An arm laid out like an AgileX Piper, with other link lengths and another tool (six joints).
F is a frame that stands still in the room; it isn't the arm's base.
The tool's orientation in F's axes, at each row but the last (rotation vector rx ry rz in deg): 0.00 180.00 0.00; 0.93 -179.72 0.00; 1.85 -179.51 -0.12; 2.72 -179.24 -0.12; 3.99 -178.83 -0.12; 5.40 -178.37 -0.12; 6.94 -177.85 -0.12; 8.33 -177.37 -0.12; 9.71 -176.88 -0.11; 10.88 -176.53 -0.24; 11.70 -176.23 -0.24
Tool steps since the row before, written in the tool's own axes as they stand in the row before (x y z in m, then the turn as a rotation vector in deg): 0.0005 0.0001 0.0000 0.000 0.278 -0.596; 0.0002 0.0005 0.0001 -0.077 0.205 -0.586; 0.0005 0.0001 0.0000 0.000 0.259 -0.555; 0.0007 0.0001 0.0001 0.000 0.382 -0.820; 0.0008 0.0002 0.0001 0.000 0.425 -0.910; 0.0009 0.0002 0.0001 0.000 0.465 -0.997; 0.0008 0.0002 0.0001 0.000 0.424 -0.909; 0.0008 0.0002 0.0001 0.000 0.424 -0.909; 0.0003 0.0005 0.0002 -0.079 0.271 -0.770; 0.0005 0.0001 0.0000 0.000 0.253 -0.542; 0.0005 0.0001 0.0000 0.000 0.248 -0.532
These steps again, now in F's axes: -0.0005 0.0001 0.0000 0.000 0.278 0.596; -0.0002 0.0005 -0.0001 0.078 0.206 0.586; -0.0005 0.0001 0.0000 -0.001 0.258 0.555; -0.0007 0.0001 -0.0001 -0.001 0.381 0.821; -0.0008 0.0002 -0.0001 -0.001 0.424 0.911; -0.0009 0.0001 -0.0001 -0.001 0.464 0.998; -0.0008 0.0001 -0.0001 -0.001 0.423 0.910; -0.0008 0.0001 -0.0001 -0.001 0.423 0.910; -0.0004 0.0005 -0.0002 0.087 0.279 0.766; -0.0005 0.0000 0.0000 -0.001 0.251 0.543; -0.0005 0.0000 0.0000 -0.001 0.246 0.533
